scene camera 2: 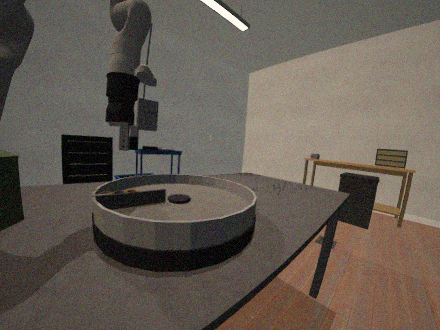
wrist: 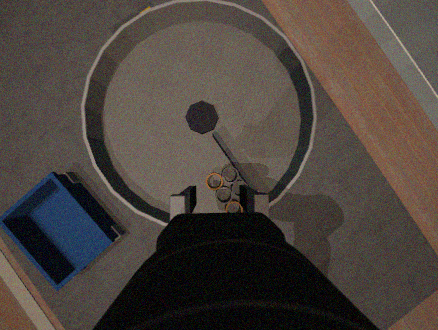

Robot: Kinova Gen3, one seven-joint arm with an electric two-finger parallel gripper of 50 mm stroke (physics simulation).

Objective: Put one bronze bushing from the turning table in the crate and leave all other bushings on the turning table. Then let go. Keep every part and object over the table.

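Places are measured from the arm's base along level axes (x ahead, y left, z up), in centimetres.
Pixels of known places: gripper, fingertip midpoint: [scene camera 2: 129,150] [wrist: 218,194].
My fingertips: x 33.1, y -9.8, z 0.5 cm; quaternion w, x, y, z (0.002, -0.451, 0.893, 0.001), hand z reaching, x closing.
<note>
For each thing: its top centre in the pictures, then the offset to it from my fingertips. "spot": a spot on its surface instead. Level surfaces: height alone.
- dark hub, top centre: [wrist: 201,117] [scene camera 2: 179,197] dx +12.2, dy -5.5, dz -12.6 cm
- thin divider, surface spot: [wrist: 226,150] [scene camera 2: 149,190] spot: dx +3.9, dy -5.1, dz -9.8 cm
- blue crate, top centre: [wrist: 53,231] [scene camera 2: 139,176] dx +12.0, dy +31.8, dz -13.7 cm
- grey table, surface height: dz -18.7 cm
- yellow mark, surface spot: [wrist: 145,10] spot: dx +33.0, dy -8.7, dz -9.7 cm
The round turning table [scene camera 2: 175,234] [wrist: 84,107] has a raised wall, a dark hub [scene camera 2: 178,199] [wrist: 202,117] and a thin divider [scene camera 2: 145,199] [wrist: 226,150]. Beside the divider, in the wrist view, stand a bronze-rimmed bushing [wrist: 207,182] and another bronze-rimmed bushing [wrist: 233,202], with grey bushings [wrist: 229,167] clustered between and beside them. The right finger partly hides the cluster. My gripper [scene camera 2: 129,140] [wrist: 218,194] is open and empty, high above the turning table, with the cluster showing between and just ahead of its fingers. The blue crate [wrist: 82,225] is at the lower left in the wrist view.
The grey table [scene camera 2: 295,192] [wrist: 360,200] carries the turning table and crate. A green block [scene camera 2: 10,190] stands at the left edge in scene camera 2. A yellow mark [wrist: 145,10] shows at the turning table's outer rim. A wooden bench [scene camera 2: 360,166] stands farther back.
</note>
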